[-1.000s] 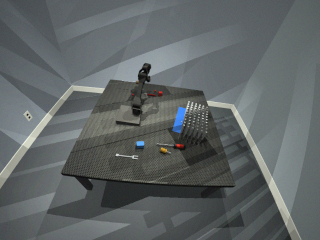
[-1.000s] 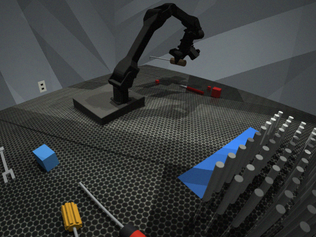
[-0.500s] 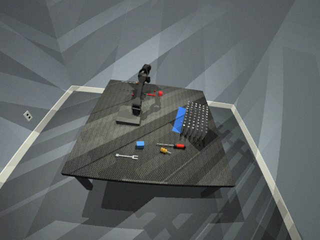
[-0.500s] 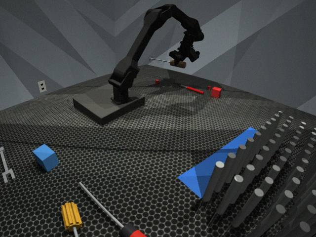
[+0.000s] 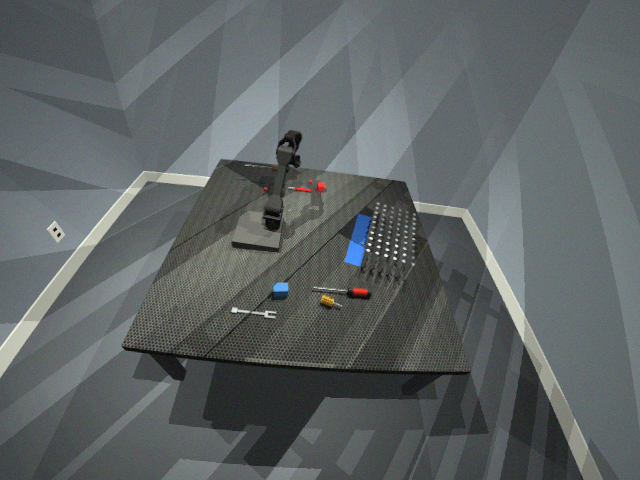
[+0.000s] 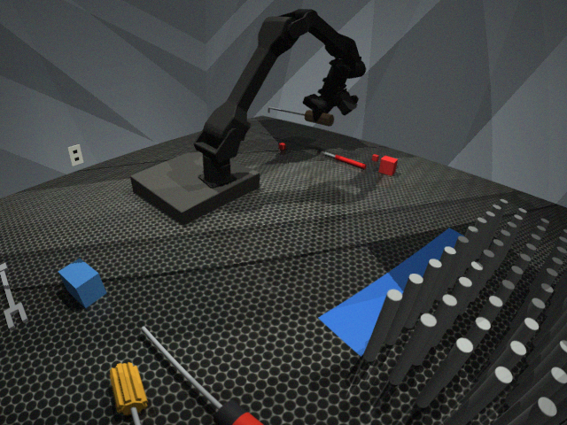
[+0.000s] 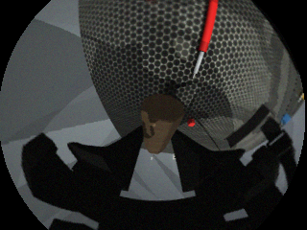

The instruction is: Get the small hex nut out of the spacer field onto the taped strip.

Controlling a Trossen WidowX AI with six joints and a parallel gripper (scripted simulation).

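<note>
Right now the red-handled tool is 12 cm ahead of my gripper tip, 4 cm to the right of it and 9 cm below it. The rest, counted from my gripper tip: blue taped strip 54 cm ahead, 32 cm to the right, 9 cm below; hex nut 57 cm ahead, 36 cm to the right, 9 cm below; blue cube 25 cm ahead, 76 cm to the right, 7 cm below.
</note>
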